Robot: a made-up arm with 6 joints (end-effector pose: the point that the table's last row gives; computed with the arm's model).
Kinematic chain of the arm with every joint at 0, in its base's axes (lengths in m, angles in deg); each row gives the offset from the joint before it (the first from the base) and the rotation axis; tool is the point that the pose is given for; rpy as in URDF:
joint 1: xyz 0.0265 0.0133 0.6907 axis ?
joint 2: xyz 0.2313 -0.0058 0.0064 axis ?
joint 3: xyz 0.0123 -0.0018 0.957 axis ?
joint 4: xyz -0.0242 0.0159 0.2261 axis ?
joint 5: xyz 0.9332 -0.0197 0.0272 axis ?
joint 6: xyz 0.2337 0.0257 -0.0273 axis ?
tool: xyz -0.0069 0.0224 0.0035 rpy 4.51 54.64 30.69
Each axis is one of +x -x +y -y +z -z.
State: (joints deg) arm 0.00 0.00 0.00 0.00 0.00 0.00
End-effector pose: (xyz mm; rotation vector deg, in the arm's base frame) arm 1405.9 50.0 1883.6 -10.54 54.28 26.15
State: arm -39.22 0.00 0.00 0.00 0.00 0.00
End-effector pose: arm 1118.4 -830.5 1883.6 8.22 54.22 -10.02
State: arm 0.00 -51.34 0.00 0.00 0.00 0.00
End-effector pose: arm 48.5 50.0 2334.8 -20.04 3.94 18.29
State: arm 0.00 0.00 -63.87 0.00 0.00 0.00
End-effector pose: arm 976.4 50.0 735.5 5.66 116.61 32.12
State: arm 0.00 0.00 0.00 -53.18 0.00 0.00
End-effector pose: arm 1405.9 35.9 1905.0 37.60 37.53 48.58
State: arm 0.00 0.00 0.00 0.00 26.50 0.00
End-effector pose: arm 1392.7 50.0 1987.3 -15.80 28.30 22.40
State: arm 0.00 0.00 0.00 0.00 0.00 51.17
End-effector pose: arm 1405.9 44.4 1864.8 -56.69 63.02 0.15
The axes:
joint 1: +z
joint 2: +y
joint 3: -y
joint 4: -x
joint 5: -y
joint 6: -x

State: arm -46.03 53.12 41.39 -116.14 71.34 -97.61
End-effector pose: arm 1262.3 -1566.2 1178.3 43.90 -145.00 1.58
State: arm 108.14 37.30 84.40 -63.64 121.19 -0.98
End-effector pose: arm -141.3 1129.9 2287.2 113.45 -27.39 53.38
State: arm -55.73 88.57 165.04 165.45 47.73 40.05
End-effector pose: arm 830.0 -1119.5 1782.0 73.05 -51.35 69.38
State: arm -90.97 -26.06 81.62 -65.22 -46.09 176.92
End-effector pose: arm 182.5 643.8 2512.1 85.19 -40.53 121.76
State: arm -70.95 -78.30 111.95 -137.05 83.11 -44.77
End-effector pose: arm -670.9 1490.1 680.5 26.15 51.65 -169.95
